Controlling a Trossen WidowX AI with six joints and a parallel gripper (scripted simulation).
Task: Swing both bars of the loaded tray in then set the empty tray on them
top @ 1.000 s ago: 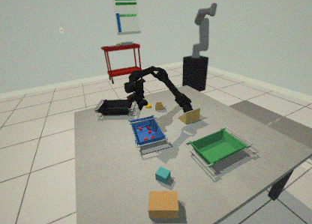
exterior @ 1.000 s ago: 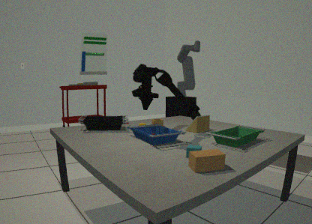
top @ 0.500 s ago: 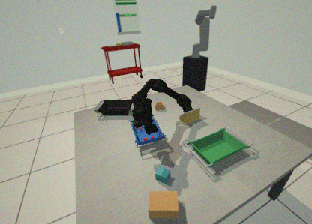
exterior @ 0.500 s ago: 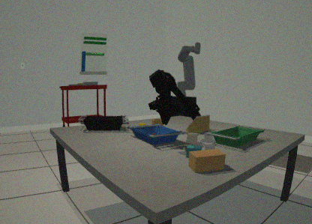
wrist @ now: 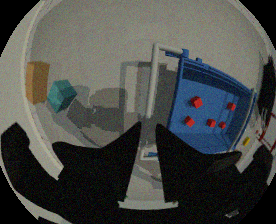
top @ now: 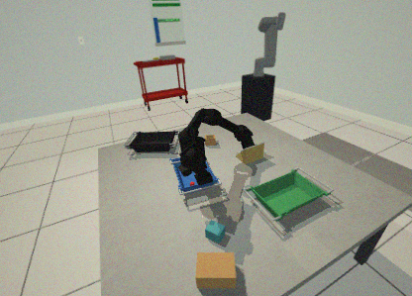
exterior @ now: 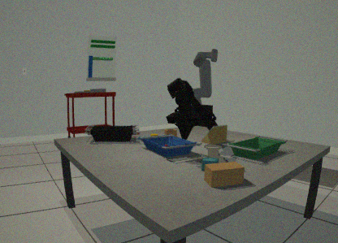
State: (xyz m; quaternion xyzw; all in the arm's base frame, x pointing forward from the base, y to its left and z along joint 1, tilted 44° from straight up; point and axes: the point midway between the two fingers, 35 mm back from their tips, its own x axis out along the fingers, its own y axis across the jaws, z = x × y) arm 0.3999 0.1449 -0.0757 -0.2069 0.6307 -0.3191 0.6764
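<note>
Right now the green tray is 330 mm behind my gripper tip, 210 mm to the left of it and 50 mm below it. From my gripper tip the other things lie so: yellow piece (220 mm behind, 540 mm to the right, 80 mm below); then teal cube (40 mm ahead, 200 mm to the left, 70 mm below); then brown block (290 mm behind, 450 mm to the right, 80 mm below).
</note>
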